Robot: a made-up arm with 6 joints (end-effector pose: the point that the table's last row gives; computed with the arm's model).
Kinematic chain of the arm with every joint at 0, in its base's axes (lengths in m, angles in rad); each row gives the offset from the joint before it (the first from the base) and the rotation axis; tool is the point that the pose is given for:
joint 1: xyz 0 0 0.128 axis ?
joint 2: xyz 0 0.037 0 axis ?
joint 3: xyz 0 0 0.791 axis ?
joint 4: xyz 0 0 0.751 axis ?
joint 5: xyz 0 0 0 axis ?
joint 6: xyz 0 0 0.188 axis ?
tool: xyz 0 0 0
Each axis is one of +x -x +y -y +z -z.
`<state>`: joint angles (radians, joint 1 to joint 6).
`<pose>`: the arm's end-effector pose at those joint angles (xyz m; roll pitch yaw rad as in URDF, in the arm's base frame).
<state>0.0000 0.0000 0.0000 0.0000 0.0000 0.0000</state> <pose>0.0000 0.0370 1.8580 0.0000 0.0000 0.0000</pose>
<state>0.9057 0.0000 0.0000 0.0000 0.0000 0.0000</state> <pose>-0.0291 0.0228 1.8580 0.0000 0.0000 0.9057</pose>
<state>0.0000 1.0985 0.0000 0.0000 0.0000 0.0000</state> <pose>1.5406 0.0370 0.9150 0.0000 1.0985 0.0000</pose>
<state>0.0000 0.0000 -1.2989 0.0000 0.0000 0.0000</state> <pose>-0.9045 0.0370 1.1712 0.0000 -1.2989 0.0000</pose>
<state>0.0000 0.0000 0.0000 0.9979 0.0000 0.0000</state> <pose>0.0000 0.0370 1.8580 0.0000 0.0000 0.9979</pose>
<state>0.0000 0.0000 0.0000 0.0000 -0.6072 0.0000</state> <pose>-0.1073 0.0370 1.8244 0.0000 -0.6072 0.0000</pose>
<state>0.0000 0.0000 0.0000 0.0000 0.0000 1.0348</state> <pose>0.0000 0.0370 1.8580 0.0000 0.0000 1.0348</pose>
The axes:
joint 1: +z
joint 2: +y
joint 3: +y
joint 4: +z
joint 5: +y
joint 6: +z

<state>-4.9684 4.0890 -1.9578 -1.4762 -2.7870 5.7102</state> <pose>-0.1372 -0.1214 -0.6340 -0.9700 -0.3738 2.2218</pose>
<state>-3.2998 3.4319 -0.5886 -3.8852 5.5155 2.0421</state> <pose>0.0652 0.0416 -1.5053 2.7334 -0.4202 1.6945</pose>
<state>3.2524 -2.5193 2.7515 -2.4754 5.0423 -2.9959</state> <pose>0.1536 -0.1307 0.2432 1.0996 1.2477 -1.2779</pose>
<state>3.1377 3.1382 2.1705 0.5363 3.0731 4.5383</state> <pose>0.4571 -0.0454 -0.3374 -2.2277 -0.5775 2.0061</pose>
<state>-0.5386 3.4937 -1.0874 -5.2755 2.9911 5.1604</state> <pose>0.1129 0.0034 -1.0437 0.7746 0.3149 -2.5896</pose>
